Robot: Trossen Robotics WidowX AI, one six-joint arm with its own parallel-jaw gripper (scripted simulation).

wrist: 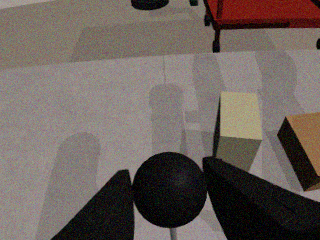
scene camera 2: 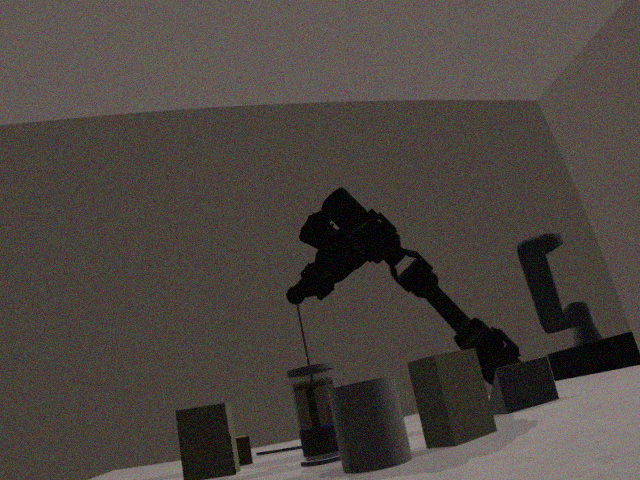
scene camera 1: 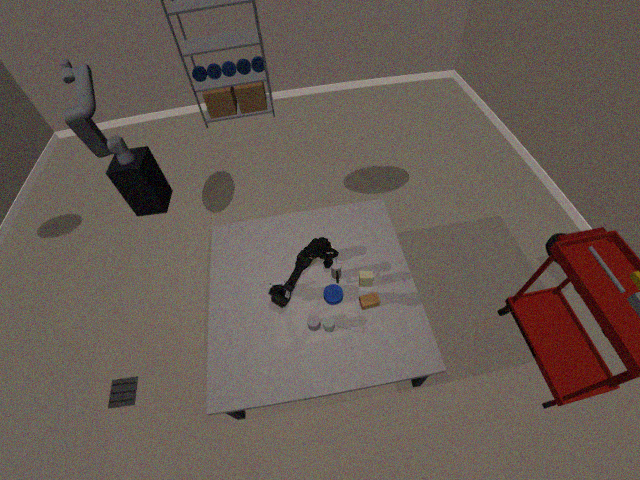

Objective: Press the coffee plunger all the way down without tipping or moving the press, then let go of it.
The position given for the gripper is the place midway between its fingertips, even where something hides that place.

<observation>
In view: the gripper (scene camera 2: 291, 294) and a coffee press (scene camera 2: 310, 384).
The gripper also shows in the wrist view (wrist: 166, 173).
</observation>
